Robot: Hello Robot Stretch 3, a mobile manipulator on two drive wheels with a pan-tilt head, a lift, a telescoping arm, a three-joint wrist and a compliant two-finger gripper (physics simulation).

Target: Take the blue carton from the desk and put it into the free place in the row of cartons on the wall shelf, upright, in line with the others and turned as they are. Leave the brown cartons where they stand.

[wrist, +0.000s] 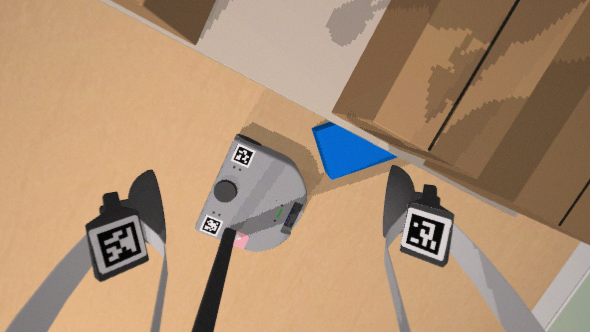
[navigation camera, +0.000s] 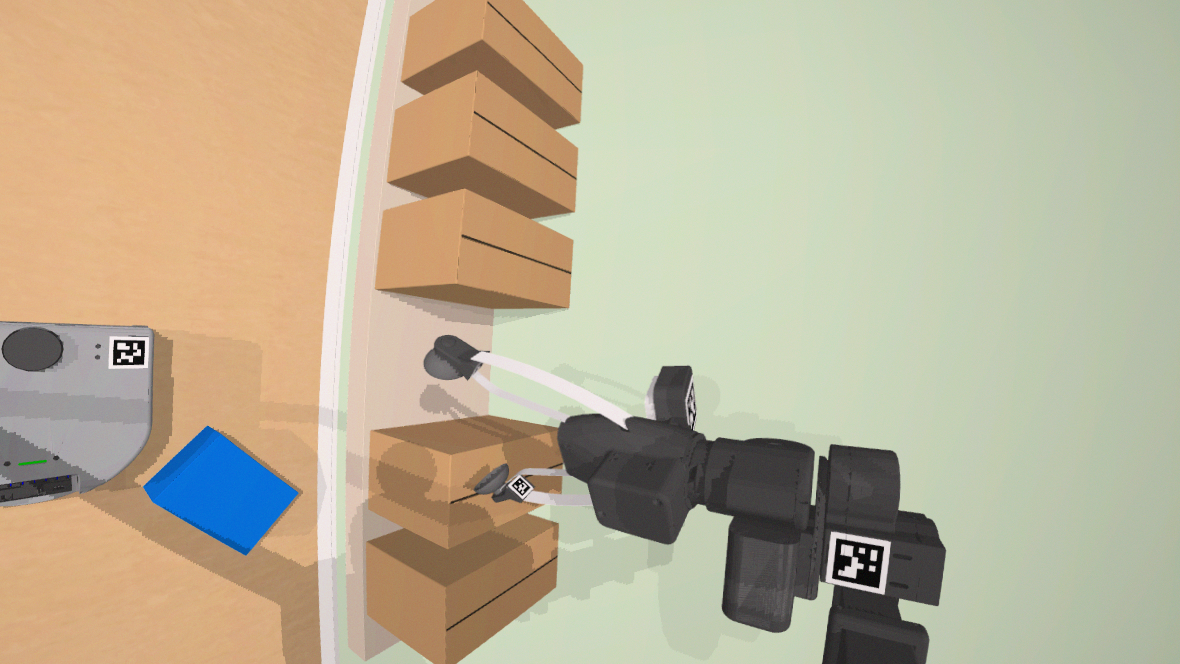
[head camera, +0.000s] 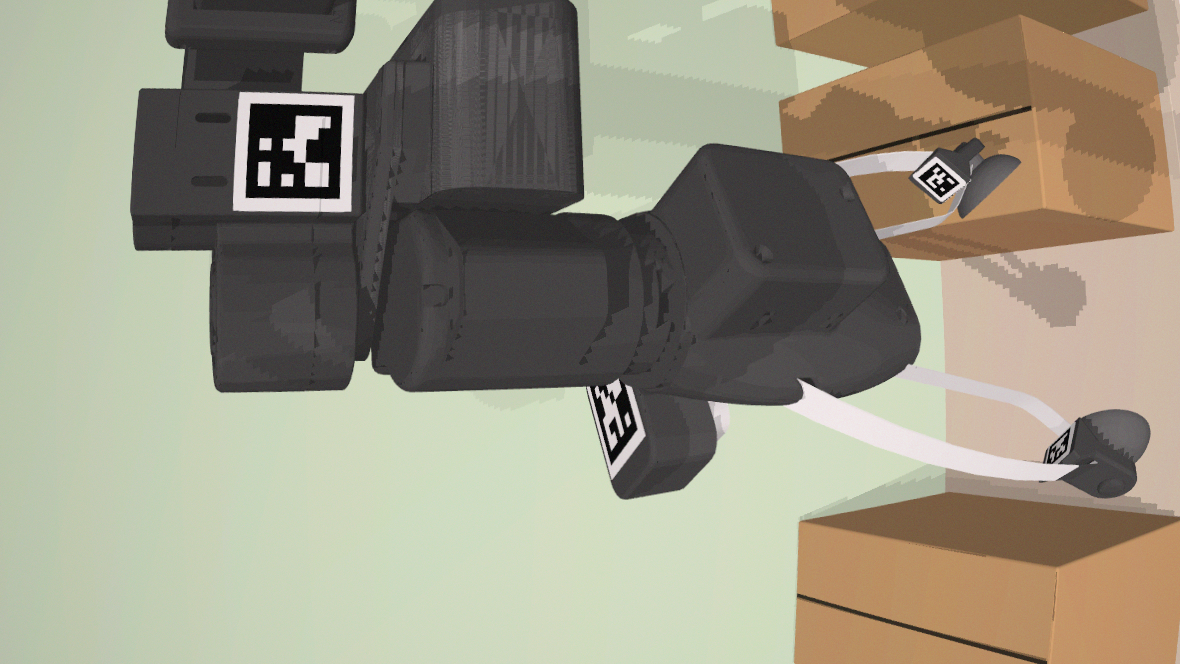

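Seen in the pictures: gripper, fingertip midpoint: (wrist: 275, 193) (navigation camera: 457, 421) (head camera: 1069, 308); robot's base at its link origin: (wrist: 232, 178) (navigation camera: 35, 347).
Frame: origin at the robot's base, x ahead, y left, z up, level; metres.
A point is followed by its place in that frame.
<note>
The blue carton (navigation camera: 221, 490) {z 0.120, x -0.318, y -0.299 m} (wrist: 350, 152) {z 0.120, x -0.327, y -0.286 m} is out of my gripper, down low beside my base, turned askew; whether it rests flat on the floor I cannot tell. My gripper (head camera: 1047, 313) {z 0.950, x -0.021, y -0.277 m} (navigation camera: 470, 419) {z 0.950, x -0.021, y -0.277 m} (wrist: 275, 193) {z 0.950, x -0.021, y -0.277 m} is open and holds nothing. It is up at the wall shelf (head camera: 981, 338) {z 0.680, x -0.022, y -0.552 m} (navigation camera: 396, 330) {z 0.681, x 0.062, y -0.387 m} (wrist: 290, 55) {z 0.680, x 0.001, y -0.392 m}; one fingertip is over the free place, the other over the brown carton (head camera: 1105, 189) {z 0.784, x -0.105, y -0.347 m} (navigation camera: 408, 470) {z 0.778, x -0.123, y -0.346 m} (wrist: 415, 90) {z 0.860, x -0.107, y -0.388 m} on one side of it. The brown carton (head camera: 924, 569) {z 0.861, x 0.134, y -0.458 m} (navigation camera: 511, 264) {z 0.860, x 0.161, y -0.443 m} on the other side stands upright.
My grey base (navigation camera: 74, 421) {z 0.161, x -0.125, y -0.054 m} (wrist: 270, 175) {z 0.160, x -0.107, y -0.108 m} stands on the wooden floor (navigation camera: 206, 123) {z 0.001, x 0.547, y -0.249 m} (wrist: 75, 100) {z 0.001, x 0.591, y -0.036 m} below the shelf. More brown cartons stand along the row, one at an end (navigation camera: 404, 590) {z 0.777, x -0.291, y -0.338 m} and another (navigation camera: 486, 156) {z 0.860, x 0.294, y -0.382 m} further up in the navigation view. The green wall is behind my arm.
</note>
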